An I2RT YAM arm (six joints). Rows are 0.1 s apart.
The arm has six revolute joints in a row. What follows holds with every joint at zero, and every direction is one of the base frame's. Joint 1 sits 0.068 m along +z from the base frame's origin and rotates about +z. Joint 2 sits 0.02 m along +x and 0.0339 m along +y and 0.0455 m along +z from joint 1 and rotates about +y. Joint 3 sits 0.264 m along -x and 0.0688 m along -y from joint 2 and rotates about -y. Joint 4 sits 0.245 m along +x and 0.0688 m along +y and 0.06 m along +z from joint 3 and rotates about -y. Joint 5 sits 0.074 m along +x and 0.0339 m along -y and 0.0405 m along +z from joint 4 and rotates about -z. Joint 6 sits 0.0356 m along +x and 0.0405 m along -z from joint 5 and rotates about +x. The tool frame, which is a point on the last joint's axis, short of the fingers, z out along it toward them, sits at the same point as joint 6; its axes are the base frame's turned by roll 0, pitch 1.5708 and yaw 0 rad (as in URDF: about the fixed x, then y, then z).
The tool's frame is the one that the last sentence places.
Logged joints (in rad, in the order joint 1, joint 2, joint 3, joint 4, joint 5, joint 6), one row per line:
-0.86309 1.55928 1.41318 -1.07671 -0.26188 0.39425
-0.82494 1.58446 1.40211 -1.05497 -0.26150 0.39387
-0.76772 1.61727 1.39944 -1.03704 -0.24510 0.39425
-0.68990 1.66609 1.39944 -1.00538 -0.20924 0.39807
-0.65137 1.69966 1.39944 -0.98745 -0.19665 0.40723
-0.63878 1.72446 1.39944 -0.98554 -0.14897 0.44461
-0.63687 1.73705 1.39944 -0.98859 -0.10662 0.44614
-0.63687 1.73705 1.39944 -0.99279 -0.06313 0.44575
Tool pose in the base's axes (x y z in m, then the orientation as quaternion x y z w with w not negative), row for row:
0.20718 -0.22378 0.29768 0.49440 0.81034 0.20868 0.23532
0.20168 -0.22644 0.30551 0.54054 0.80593 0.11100 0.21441
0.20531 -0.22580 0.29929 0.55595 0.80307 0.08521 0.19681
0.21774 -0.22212 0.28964 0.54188 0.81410 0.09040 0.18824
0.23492 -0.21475 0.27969 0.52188 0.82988 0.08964 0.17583
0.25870 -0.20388 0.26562 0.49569 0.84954 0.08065 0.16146
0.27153 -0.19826 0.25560 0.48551 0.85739 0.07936 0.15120
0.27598 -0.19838 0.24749 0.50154 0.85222 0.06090 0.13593
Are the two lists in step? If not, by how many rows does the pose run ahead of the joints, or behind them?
The pose runs 2 rows behind the joints: the pose in row i belongs to the joints in row i - 2.
